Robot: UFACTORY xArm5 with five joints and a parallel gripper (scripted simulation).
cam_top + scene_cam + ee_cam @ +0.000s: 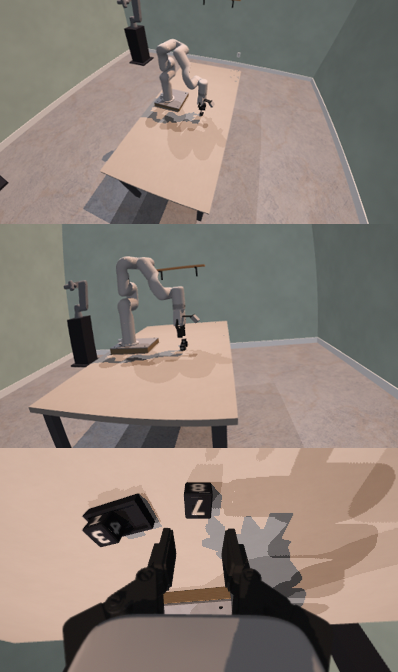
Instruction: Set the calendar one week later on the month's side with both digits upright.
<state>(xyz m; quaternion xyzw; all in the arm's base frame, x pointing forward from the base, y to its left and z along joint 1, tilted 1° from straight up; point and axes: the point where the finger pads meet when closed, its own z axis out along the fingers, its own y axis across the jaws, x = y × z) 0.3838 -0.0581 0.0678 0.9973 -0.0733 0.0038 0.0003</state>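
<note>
My hand is 9 cm above the black cube. From my hand the other things lie so: black calendar tray 1 cm behind, 11 cm to the left, 9 cm below.
</note>
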